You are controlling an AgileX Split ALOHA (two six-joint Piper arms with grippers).
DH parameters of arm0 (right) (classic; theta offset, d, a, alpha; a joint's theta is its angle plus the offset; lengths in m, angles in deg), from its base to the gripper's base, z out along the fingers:
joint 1: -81.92 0.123 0 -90
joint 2: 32.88 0 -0.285 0
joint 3: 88.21 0 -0.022 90
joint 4: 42.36 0.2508 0 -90
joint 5: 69.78 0 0.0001 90
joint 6: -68.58 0.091 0 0
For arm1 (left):
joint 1: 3.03 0.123 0 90
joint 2: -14.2 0 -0.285 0
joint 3: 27.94 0 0.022 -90
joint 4: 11.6 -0.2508 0 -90
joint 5: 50.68 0 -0.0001 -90
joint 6: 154.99 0.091 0 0
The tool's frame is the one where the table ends.
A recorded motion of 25 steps. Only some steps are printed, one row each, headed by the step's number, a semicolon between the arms.
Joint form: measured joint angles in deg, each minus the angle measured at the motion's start. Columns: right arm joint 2, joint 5, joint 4, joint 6, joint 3, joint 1; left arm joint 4, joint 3, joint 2, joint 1, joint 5, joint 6.
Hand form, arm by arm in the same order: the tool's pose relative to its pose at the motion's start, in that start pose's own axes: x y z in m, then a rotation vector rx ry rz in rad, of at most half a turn. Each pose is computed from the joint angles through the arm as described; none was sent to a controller.
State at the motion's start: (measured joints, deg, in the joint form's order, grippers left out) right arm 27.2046 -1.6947 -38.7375 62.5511 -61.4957 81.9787; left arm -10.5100 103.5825 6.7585 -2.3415 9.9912 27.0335
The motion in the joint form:
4: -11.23 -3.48 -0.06 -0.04 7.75 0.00; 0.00 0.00 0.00 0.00 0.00 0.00
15: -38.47 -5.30 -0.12 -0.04 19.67 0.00; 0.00 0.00 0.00 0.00 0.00 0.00
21: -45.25 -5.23 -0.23 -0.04 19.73 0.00; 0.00 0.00 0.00 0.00 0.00 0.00
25: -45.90 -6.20 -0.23 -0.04 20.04 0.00; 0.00 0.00 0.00 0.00 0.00 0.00
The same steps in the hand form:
4: 0.0397 0.0033 -0.0054 0.0122 -0.1207 -0.0046; 0.0000 0.0000 0.0000 0.0000 0.0000 0.0000
15: 0.1232 0.0105 -0.0130 0.0377 -0.4183 -0.0202; 0.0000 0.0000 0.0000 0.0000 0.0000 0.0000
21: 0.1396 0.0122 -0.0227 0.0488 -0.5337 -0.0272; 0.0000 0.0000 0.0000 0.0000 0.0000 0.0000
25: 0.1401 0.0122 -0.0228 0.0508 -0.5564 -0.0275; 0.0000 0.0000 0.0000 0.0000 0.0000 0.0000

